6 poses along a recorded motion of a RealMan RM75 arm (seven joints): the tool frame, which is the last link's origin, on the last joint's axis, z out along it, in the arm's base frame.
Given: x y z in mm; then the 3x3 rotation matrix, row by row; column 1 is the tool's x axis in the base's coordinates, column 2 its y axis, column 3 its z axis. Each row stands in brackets.
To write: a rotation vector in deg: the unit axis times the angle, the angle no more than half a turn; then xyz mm. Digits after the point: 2 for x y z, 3 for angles.
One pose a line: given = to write
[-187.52 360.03 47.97], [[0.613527 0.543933 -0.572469], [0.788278 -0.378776 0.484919], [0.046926 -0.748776 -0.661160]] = -119.238 -59.865 23.616 -187.52 360.03 47.97
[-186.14 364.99 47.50], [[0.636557 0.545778 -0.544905], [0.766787 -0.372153 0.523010], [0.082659 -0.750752 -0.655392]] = -118.832 -58.547 20.618 -186.14 364.99 47.50
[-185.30 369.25 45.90], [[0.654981 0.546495 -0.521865], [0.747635 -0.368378 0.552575], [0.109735 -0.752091 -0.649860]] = -118.548 -57.390 18.277 -185.30 369.25 45.90
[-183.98 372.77 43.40], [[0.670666 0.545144 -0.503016], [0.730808 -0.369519 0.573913], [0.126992 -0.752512 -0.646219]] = -118.528 -56.297 16.591 -183.98 372.77 43.40
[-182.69 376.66 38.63], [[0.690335 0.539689 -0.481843], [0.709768 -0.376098 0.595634], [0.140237 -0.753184 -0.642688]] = -118.748 -54.767 14.973 -182.69 376.66 38.63
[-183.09 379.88 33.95], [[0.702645 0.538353 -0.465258], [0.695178 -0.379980 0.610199], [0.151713 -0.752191 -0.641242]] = -118.905 -53.848 13.687 -183.09 379.88 33.95
